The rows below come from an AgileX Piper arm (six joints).
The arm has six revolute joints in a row. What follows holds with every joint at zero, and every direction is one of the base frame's. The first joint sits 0.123 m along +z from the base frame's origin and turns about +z. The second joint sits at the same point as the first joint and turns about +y. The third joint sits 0.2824 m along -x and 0.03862 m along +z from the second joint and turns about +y. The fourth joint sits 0.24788 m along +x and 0.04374 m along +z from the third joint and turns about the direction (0.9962, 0, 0.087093). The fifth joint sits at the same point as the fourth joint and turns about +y. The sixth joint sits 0.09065 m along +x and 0.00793 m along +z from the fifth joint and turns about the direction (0.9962, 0, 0.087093). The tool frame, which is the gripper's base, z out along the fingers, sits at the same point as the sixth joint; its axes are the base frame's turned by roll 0, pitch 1.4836 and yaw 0 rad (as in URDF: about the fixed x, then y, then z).
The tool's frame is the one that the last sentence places.
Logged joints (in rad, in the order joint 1, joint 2, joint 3, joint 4, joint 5, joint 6), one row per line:
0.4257 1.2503 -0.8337 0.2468 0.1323 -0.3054
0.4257 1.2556 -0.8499 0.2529 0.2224 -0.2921
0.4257 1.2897 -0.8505 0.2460 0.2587 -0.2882
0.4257 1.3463 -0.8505 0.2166 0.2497 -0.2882
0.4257 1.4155 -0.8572 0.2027 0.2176 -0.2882
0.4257 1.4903 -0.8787 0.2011 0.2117 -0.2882
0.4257 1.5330 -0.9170 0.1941 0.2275 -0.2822
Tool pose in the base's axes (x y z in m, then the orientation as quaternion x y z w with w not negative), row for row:
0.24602 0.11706 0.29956 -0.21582 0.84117 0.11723 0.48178
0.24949 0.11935 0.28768 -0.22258 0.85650 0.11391 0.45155
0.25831 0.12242 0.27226 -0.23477 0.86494 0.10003 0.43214
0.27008 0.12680 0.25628 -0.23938 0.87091 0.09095 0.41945
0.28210 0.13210 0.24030 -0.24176 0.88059 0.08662 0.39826
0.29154 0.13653 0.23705 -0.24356 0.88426 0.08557 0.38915
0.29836 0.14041 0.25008 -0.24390 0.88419 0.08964 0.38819
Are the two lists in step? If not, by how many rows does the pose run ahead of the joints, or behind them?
The pose runs 1 row ahead of the joints: the pose in row i belongs to the joints in row i + 1.
